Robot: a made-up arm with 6 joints. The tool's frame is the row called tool.
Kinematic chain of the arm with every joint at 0, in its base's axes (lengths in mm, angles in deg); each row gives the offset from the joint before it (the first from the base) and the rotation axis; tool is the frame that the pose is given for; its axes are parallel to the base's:
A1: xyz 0 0 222 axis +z
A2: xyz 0 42 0 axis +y
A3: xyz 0 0 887 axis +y
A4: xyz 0 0 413 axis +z
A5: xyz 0 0 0 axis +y
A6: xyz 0 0 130 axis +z
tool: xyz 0 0 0
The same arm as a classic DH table. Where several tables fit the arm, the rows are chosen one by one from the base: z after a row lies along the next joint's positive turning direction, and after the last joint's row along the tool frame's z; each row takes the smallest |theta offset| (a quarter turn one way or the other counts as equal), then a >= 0, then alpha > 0; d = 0 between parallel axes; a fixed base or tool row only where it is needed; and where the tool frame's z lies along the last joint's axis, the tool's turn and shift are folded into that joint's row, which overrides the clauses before.
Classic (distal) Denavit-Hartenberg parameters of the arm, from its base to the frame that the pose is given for. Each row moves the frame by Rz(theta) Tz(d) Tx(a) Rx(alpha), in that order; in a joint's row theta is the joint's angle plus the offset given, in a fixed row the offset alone. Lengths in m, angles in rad.
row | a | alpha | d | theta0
A1 | 0 | -1.5708 | 0.222 | 0
A2 | 0.887 | 0 | 0 | -1.5708
A3 | 0 | 1.5708 | 0.042 | 1.5708
A4 | 0 | -1.5708 | 0.413 | 0
A5 | 0 | 1.5708 | 0 | 0
A6 | 0 | 0 | 0.13 | 0

